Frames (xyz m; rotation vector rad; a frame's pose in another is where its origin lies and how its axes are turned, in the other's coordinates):
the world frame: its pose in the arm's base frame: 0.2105 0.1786 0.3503 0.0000 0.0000 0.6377
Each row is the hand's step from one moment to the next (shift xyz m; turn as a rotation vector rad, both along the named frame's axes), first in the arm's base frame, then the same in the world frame.
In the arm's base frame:
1: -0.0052 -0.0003 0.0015 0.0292 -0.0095 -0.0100
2: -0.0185 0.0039 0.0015 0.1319 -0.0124 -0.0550
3: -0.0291 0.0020 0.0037 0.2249 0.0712 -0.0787
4: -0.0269 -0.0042 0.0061 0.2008 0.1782 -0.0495
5: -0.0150 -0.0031 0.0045 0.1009 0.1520 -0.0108
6: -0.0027 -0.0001 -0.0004 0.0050 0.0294 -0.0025
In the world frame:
1: -0.0044 0.0029 0.0015 0.0178 -0.0250 -0.0100
2: -0.0125 0.0141 0.0015 0.0986 -0.0885 -0.0550
3: -0.0222 0.0189 0.0037 0.2231 -0.0767 -0.0787
4: -0.0241 0.0126 0.0061 0.2674 0.0236 -0.0495
5: -0.0139 0.0064 0.0045 0.1716 0.0621 -0.0108
6: -0.0022 0.0015 -0.0004 0.0215 0.0206 -0.0025

